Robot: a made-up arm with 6 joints. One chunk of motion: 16 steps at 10 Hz.
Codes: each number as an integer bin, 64 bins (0 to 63) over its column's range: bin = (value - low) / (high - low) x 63, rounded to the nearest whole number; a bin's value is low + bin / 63 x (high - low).
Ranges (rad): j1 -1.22..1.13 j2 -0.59..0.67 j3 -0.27..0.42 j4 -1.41..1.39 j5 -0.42..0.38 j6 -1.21..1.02
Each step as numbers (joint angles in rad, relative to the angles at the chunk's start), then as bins.
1 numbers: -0.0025 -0.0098 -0.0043 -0.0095 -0.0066 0.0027
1 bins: 33 29 24 32 33 34
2 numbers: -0.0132 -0.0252 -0.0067 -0.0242 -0.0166 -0.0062
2 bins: 32 28 24 31 32 34
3 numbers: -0.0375 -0.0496 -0.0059 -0.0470 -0.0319 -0.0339
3 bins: 32 27 24 31 31 33
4 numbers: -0.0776 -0.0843 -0.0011 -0.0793 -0.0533 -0.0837
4 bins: 31 25 25 30 29 32
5 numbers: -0.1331 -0.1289 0.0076 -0.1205 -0.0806 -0.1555
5 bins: 29 23 25 29 27 30
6 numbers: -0.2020 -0.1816 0.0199 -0.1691 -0.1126 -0.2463
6 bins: 27 20 26 28 24 27
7 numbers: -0.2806 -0.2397 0.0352 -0.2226 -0.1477 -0.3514
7 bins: 25 18 28 27 21 24
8 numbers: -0.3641 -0.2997 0.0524 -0.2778 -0.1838 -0.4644
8 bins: 23 15 29 25 19 21
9 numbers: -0.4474 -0.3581 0.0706 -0.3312 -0.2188 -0.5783
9 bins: 21 12 31 24 16 18
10 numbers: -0.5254 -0.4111 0.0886 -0.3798 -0.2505 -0.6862
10 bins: 19 9 33 23 13 15
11 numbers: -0.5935 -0.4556 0.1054 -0.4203 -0.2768 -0.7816
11 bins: 17 7 34 22 11 12
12 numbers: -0.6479 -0.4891 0.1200 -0.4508 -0.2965 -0.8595
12 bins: 15 5 36 22 10 10
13 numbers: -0.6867 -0.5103 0.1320 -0.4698 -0.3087 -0.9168
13 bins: 14 4 37 21 9 8
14 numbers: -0.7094 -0.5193 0.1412 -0.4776 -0.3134 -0.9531
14 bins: 14 4 38 21 8 7
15 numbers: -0.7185 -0.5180 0.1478 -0.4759 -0.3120 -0.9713
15 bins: 13 4 38 21 9 7
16 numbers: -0.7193 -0.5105 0.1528 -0.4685 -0.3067 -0.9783
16 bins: 13 4 39 21 9 7
